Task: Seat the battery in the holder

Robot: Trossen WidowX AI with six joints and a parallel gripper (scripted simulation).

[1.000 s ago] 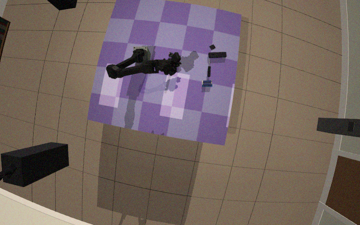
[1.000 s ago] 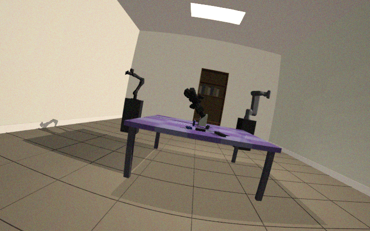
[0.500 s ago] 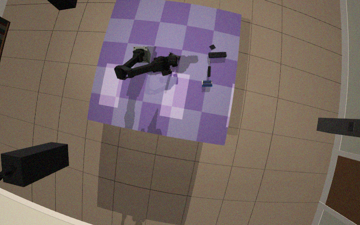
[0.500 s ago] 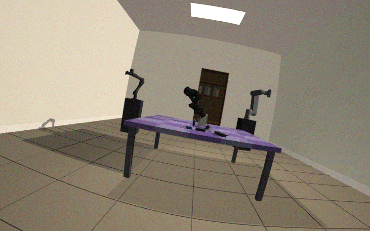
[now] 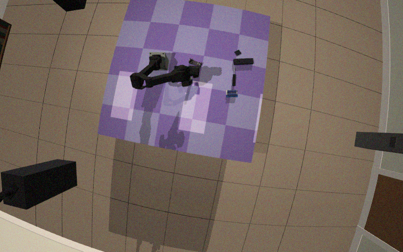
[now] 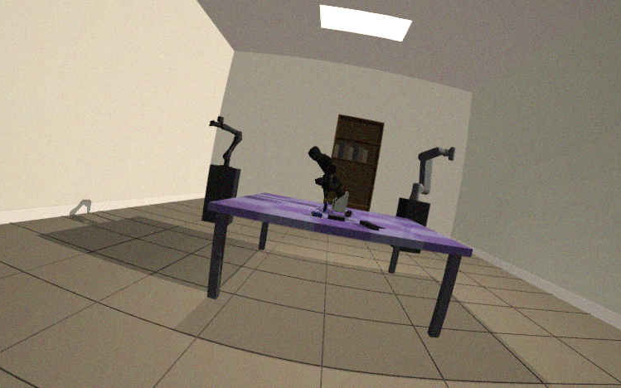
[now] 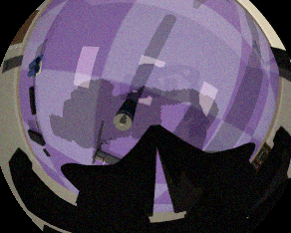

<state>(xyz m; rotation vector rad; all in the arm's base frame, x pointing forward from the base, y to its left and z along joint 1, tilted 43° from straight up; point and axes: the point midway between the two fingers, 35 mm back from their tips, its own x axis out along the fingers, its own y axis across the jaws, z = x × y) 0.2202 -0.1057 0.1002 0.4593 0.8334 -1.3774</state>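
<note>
The blue battery is 5 cm below my gripper tip, 3 cm ahead of it and 1 cm to the left of it. Also, from my gripper tip: black box: 44 cm ahead, 19 cm to the left, 7 cm below; spare blue batteries: 35 cm ahead, 8 cm below, 7 cm to the right; black piece: 40 cm ahead, 27 cm to the left, 9 cm below.
</note>
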